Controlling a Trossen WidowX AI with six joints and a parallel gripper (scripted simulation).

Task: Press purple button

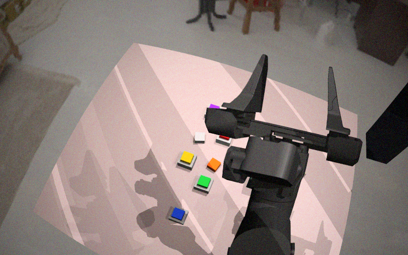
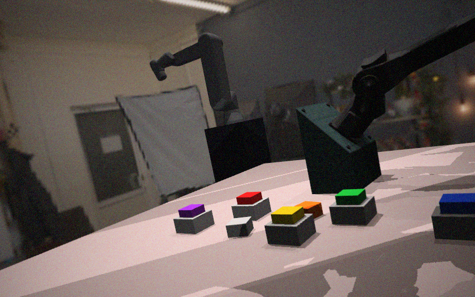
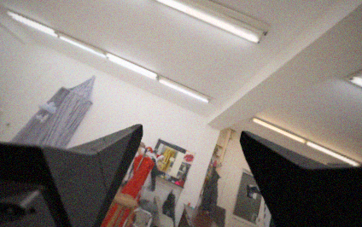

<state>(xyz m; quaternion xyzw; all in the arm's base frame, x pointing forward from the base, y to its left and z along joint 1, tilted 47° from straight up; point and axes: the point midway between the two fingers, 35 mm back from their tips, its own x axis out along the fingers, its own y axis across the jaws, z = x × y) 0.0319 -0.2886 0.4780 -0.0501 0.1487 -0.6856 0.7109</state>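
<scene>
Now: gripper tip 16 cm short of the purple button, 33 cm to the left of it and 63 cm above it. From my gripper tip the other things lie so: green button (11 cm ahead, 7 cm to the right, 63 cm below); yellow button (19 cm ahead, 13 cm to the right, 63 cm below); blue button (15 cm ahead, 6 cm to the left, 63 cm below).
</scene>
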